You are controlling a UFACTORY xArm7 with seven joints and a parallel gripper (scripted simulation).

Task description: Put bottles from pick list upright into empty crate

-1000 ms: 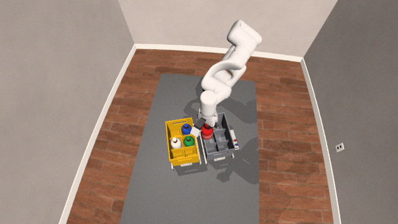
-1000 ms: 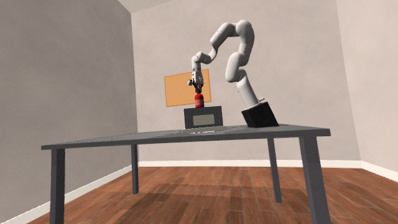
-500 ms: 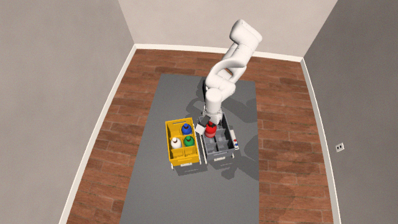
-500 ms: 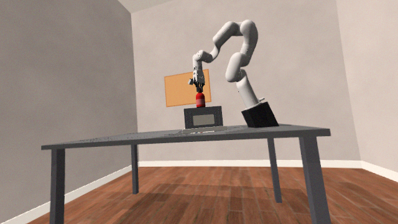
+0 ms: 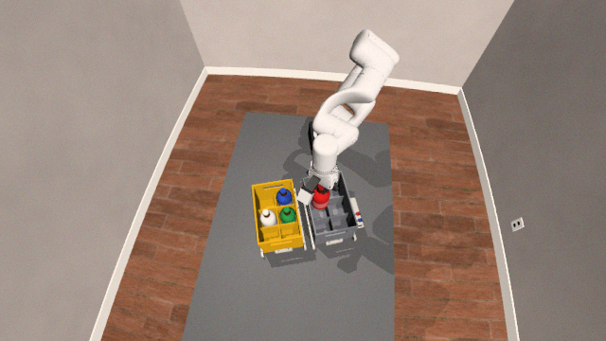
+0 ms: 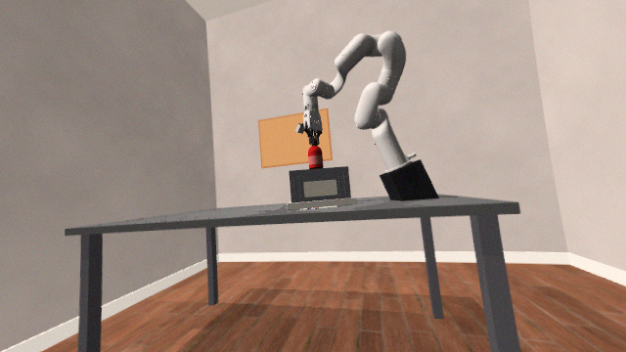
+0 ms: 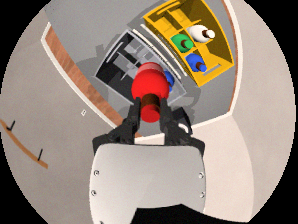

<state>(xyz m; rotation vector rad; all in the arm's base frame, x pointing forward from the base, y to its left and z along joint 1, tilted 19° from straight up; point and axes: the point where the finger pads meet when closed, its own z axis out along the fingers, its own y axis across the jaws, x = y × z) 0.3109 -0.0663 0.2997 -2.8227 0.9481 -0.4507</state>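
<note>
My hand is 70 mm above the red-label bottle. Also, from my hand: grey crate (250 mm below, 40 mm to the left, 10 mm behind); yellow crate (250 mm below, 190 mm to the right, 20 mm ahead); green bottle (250 mm below, 140 mm to the right, 20 mm ahead).
</note>
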